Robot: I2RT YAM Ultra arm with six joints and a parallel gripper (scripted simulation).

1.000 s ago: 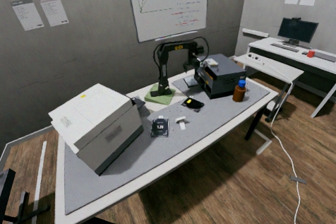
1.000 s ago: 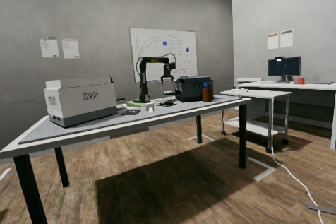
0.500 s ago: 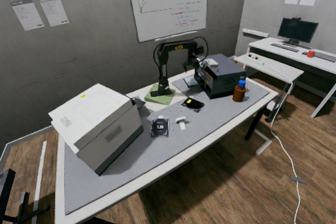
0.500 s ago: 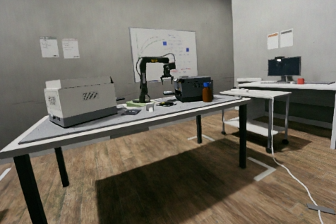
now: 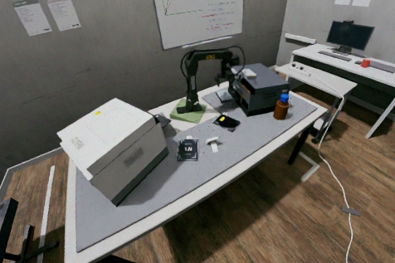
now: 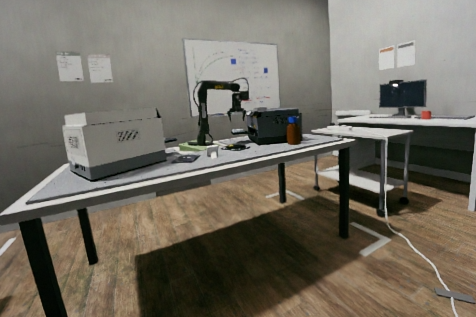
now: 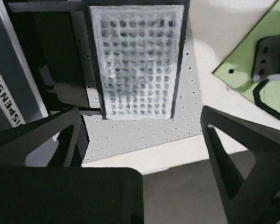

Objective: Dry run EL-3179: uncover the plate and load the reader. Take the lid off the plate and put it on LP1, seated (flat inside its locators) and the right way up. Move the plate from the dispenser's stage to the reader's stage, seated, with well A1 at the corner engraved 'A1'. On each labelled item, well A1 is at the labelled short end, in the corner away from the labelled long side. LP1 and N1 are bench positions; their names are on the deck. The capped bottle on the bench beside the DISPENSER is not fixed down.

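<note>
My hand is 8 cm above the plate. Round my hand: black lid: 21 cm ahead, 8 cm to the right, 16 cm below; then brown capped bottle: 31 cm ahead, 30 cm to the left, 6 cm below.
</note>
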